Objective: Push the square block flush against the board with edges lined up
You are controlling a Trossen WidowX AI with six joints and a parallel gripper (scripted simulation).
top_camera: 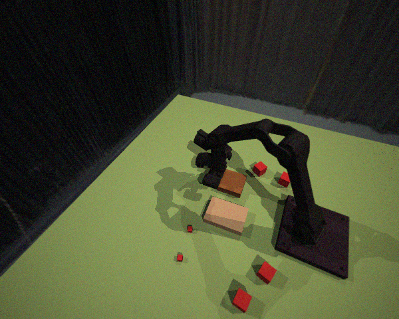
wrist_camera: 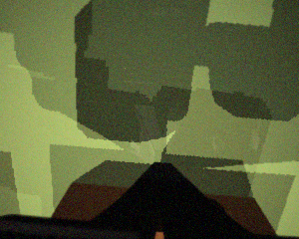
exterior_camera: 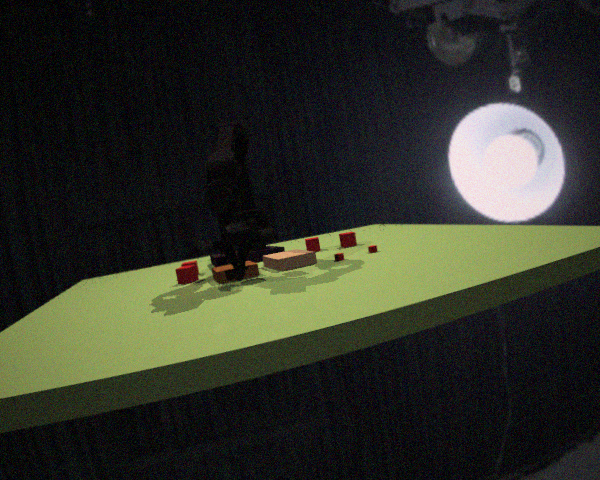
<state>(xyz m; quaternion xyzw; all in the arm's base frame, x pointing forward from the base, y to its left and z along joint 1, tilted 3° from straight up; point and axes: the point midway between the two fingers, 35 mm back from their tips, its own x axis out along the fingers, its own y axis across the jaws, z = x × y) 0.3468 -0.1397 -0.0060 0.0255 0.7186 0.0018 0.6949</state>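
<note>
Right now the square block is 60 mm behind my gripper tip and 10 mm above it. Round my gripper tip: board (80 mm behind, 150 mm to the left, 10 mm above).
</note>
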